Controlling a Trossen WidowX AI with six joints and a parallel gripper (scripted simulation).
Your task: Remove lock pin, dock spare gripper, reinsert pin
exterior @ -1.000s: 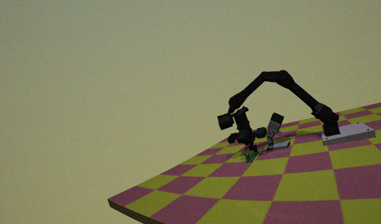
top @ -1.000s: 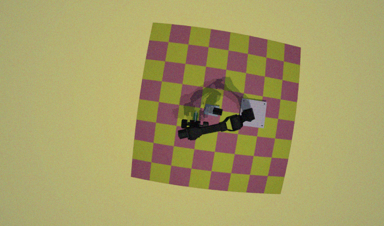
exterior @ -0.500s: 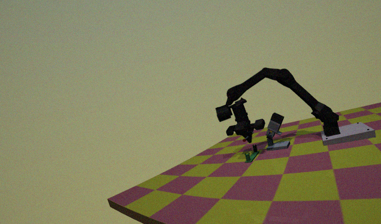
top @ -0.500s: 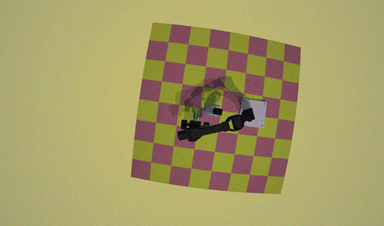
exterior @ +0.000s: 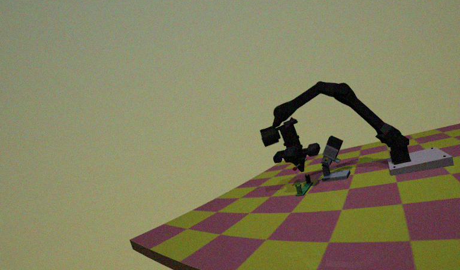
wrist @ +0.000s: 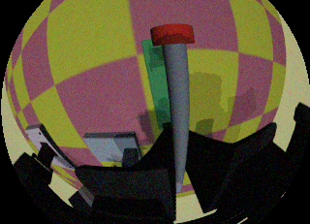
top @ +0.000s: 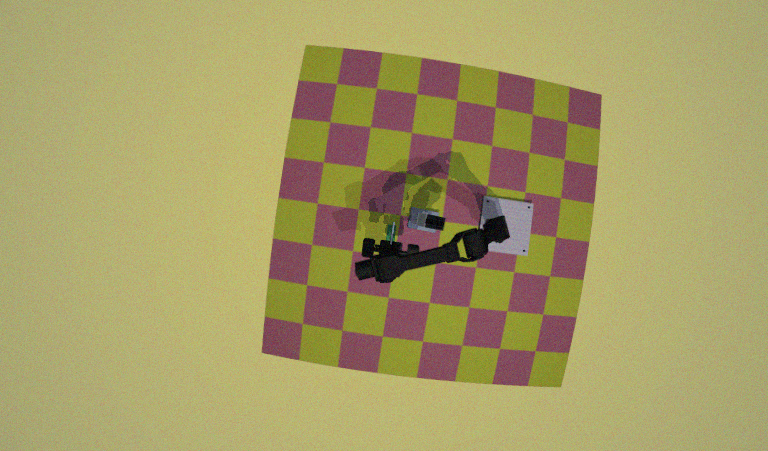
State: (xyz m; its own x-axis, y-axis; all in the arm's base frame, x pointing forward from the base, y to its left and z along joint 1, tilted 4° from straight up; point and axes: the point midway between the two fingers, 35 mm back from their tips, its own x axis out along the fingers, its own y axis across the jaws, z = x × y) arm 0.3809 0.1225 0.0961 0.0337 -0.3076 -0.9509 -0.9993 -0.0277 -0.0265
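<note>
Right now the green cradle is 5 cm below my gripper tip and 1 cm to the left of it. Round my gripper tip: spare gripper 11 cm behind, 10 cm to the right, 5 cm above; mount 10 cm to the right, 10 cm behind, 2 cm below.
</note>
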